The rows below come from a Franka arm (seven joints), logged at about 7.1 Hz.
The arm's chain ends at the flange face. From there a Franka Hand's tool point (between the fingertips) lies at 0.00 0.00 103.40 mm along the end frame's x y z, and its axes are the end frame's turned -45 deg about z.
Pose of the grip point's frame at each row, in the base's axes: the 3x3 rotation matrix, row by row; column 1 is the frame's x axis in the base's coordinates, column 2 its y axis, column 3 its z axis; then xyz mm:
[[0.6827 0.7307 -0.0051], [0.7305 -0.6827 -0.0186], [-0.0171 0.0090 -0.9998]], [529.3 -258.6 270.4]
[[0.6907 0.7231 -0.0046], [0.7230 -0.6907 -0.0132], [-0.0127 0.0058 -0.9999]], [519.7 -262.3 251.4]
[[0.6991 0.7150 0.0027], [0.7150 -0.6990 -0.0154], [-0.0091 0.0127 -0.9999]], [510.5 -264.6 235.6]
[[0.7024 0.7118 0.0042], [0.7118 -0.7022 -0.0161], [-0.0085 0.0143 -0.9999]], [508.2 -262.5 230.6]
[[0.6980 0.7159 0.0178], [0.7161 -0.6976 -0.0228], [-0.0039 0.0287 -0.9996]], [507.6 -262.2 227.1]
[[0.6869 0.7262 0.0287], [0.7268 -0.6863 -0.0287], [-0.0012 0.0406 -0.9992]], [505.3 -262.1 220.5]
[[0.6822 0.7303 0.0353], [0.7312 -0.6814 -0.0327], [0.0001 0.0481 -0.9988]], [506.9 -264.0 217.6]
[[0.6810 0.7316 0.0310], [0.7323 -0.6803 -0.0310], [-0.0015 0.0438 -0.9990]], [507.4 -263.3 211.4]
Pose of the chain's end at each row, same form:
[[0.9994 0.0339 -0.0051], [0.0338 -0.9993 -0.0186], [-0.0057 0.0185 -0.9998]], [529.8 -256.7 373.8]
[[0.9997 0.0229 -0.0046], [0.0228 -0.9996 -0.0132], [-0.0049 0.0131 -0.9999]], [520.2 -260.9 354.8]
[[0.9999 0.0112 0.0027], [0.0113 -0.9998 -0.0154], [0.0025 0.0154 -0.9999]], [510.2 -263.0 339.0]
[[1.0000 0.0066 0.0042], [0.0068 -0.9998 -0.0161], [0.0041 0.0161 -0.9999]], [507.8 -260.8 334.0]
[[0.9998 0.0127 0.0178], [0.0131 -0.9996 -0.0228], [0.0175 0.0231 -0.9996]], [505.8 -259.8 330.5]
[[0.9992 0.0278 0.0287], [0.0286 -0.9992 -0.0287], [0.0279 0.0296 -0.9992]], [502.3 -259.1 323.8]
[[0.9988 0.0340 0.0353], [0.0352 -0.9989 -0.0327], [0.0341 0.0339 -0.9988]], [503.2 -260.6 320.9]
[[0.9989 0.0358 0.0310], [0.0368 -0.9989 -0.0310], [0.0299 0.0320 -0.9990]], [504.2 -260.1 314.7]

